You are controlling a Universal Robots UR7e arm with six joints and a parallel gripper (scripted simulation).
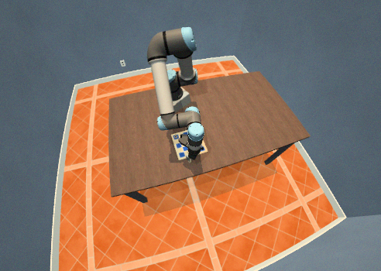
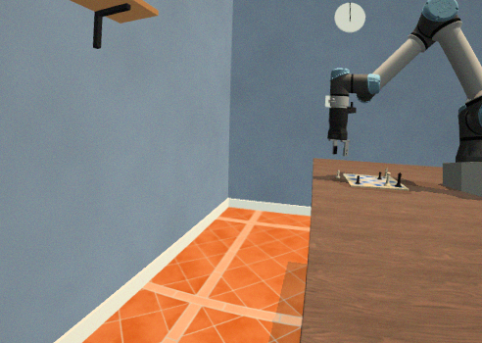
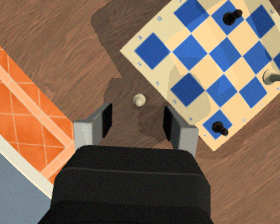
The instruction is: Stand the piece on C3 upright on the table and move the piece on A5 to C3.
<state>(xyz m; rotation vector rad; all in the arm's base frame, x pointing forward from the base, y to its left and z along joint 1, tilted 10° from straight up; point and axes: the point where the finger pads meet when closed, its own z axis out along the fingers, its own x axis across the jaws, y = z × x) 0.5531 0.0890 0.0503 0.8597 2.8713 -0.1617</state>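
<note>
The tall black piece is 24 cm behind my hand, 6 cm to the left of it and 8 cm below it. Also, from my hand: cream chessboard 14 cm behind, 1 cm to the left, 11 cm below; then small white piece 10 cm below.
</note>
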